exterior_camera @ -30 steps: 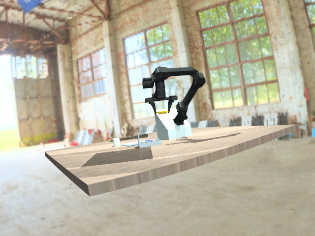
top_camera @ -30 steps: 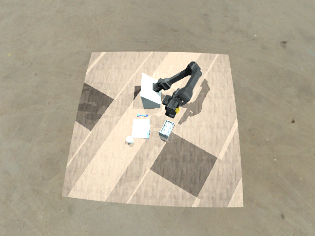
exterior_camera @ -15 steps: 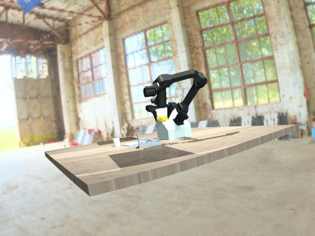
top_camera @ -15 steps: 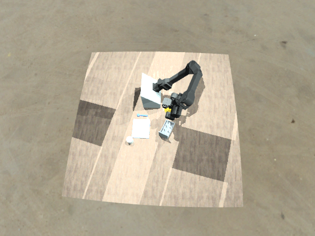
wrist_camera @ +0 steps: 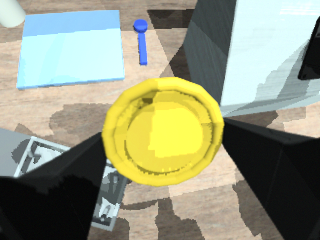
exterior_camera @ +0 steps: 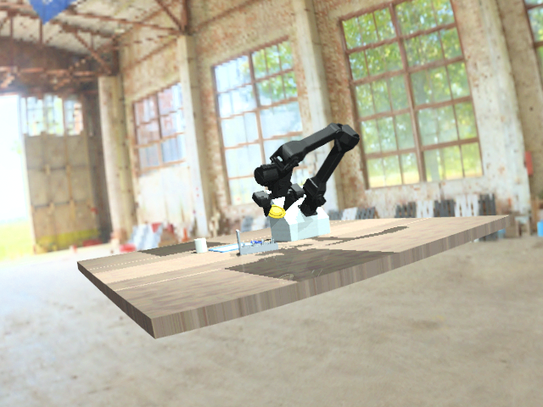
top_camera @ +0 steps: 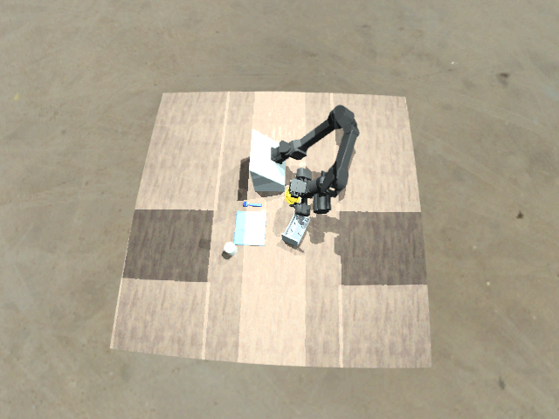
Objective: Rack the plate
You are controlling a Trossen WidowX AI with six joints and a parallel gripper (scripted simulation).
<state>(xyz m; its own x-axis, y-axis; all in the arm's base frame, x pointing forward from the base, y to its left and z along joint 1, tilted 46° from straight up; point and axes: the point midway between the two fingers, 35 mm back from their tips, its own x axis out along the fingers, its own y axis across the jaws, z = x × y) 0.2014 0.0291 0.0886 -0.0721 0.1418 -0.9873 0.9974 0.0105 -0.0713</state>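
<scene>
Right now the dish rack is 100 mm ahead of my gripper tip, 20 mm to the left of it and 90 mm below it. From my gripper tip the other things lie so: yellow plate: 10 mm to the left, 10 mm above; then mat: 100 mm ahead, 170 mm to the right, 110 mm below; then blue spoon: 10 mm behind, 180 mm to the right, 110 mm below.
</scene>
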